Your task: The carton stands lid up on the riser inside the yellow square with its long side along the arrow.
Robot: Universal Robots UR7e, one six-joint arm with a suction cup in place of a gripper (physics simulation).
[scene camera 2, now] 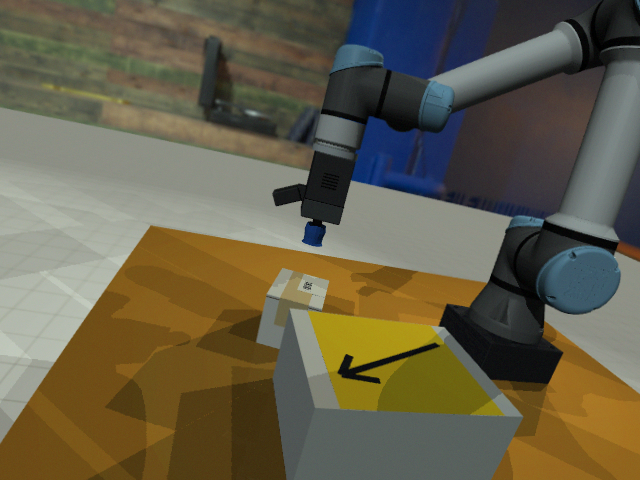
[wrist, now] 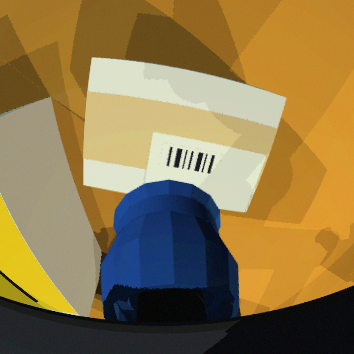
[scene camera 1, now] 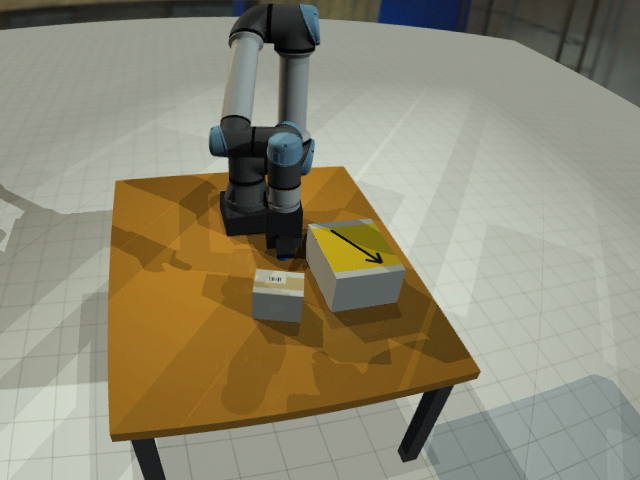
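The white carton [scene camera 1: 278, 297] [scene camera 2: 295, 297] [wrist: 175, 120] stands on the table beside the riser, with a tan tape strip and a barcode label on its top face. The grey-white riser [scene camera 1: 368, 289] [scene camera 2: 398, 444] [wrist: 47, 150] has a yellow square [scene camera 1: 351, 248] [scene camera 2: 382, 330] [wrist: 10, 245] on its top with a black arrow [scene camera 1: 357, 246] [scene camera 2: 387, 359] across it. My gripper, a blue suction cup [scene camera 1: 283, 257] [scene camera 2: 312, 244] [wrist: 167, 192], hangs above the carton's level, apart from it, with nothing on it. In the wrist view the cup covers part of the carton's near edge.
The orange wooden table [scene camera 1: 170, 361] [scene camera 2: 67, 413] bears the carton and the riser. The arm's dark base block [scene camera 1: 242, 222] [scene camera 2: 509, 361] stands at the back of the table in scene camera 1. The riser stands close beside the carton, near the table's right edge in that view.
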